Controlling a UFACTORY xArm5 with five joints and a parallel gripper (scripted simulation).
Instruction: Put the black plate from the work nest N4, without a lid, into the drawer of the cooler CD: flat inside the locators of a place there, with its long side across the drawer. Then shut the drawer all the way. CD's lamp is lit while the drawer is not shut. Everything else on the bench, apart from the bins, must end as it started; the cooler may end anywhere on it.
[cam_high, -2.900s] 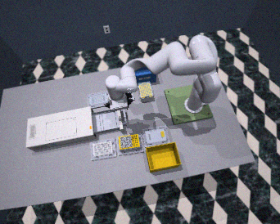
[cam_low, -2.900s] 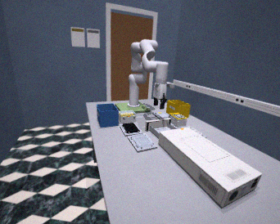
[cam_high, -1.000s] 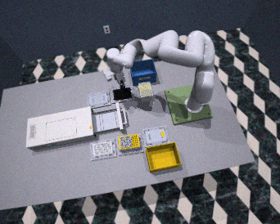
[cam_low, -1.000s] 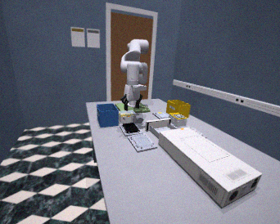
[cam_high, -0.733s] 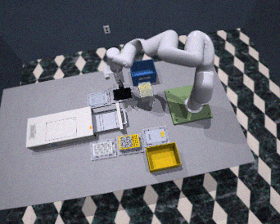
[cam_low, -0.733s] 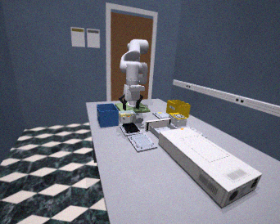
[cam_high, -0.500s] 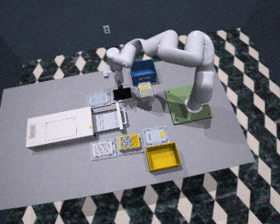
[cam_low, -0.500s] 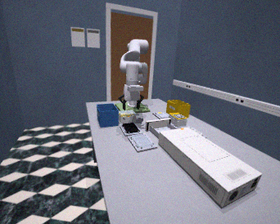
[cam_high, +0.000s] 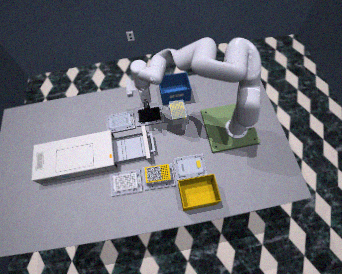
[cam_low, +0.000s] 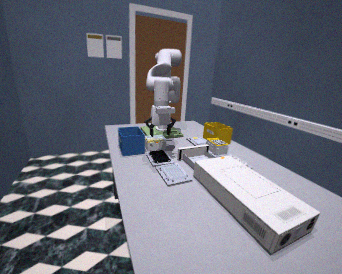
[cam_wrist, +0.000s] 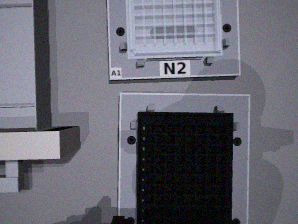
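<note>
The black plate lies 130 mm below my hand. The rest, counted from my hand: clear plate: 180 mm ahead, 10 mm to the left, 130 mm below; then blue bin: 180 mm behind, 130 mm to the right, 110 mm below; then cooler drawer: 140 mm ahead, 200 mm to the left, 110 mm below.
</note>
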